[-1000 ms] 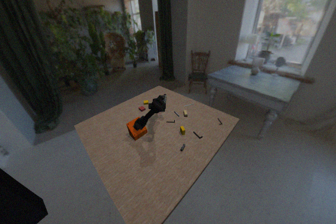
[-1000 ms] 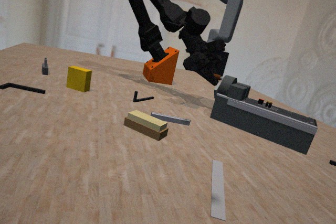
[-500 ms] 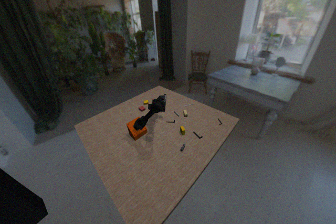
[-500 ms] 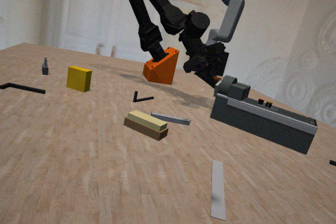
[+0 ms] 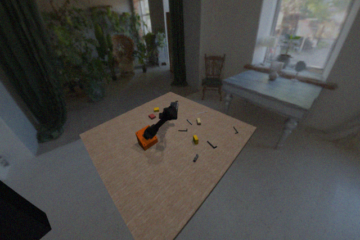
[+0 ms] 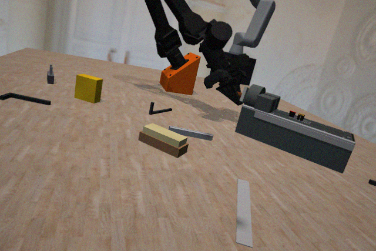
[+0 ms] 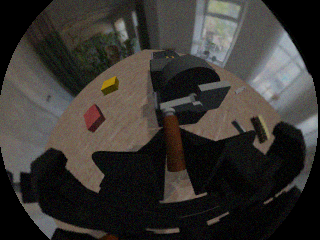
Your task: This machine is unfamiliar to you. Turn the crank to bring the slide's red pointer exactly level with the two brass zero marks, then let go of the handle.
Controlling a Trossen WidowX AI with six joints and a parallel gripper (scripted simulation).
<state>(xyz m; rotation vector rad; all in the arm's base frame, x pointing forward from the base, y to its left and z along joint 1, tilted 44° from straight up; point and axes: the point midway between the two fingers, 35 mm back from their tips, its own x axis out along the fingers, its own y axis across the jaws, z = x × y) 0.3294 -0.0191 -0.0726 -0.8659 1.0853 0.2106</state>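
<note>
Now: gripper tip 13 cm short of the red pointer, 5 cm to the right of it and 3 cm below it. Also, from my gripper tip: brown crank handle 2 cm behind, 1 cm to the right, 2 cm above; red block 6 cm behind, 22 cm to the left, 5 cm below; grey bar 10 cm ahead, 19 cm to the right, 5 cm below.
</note>
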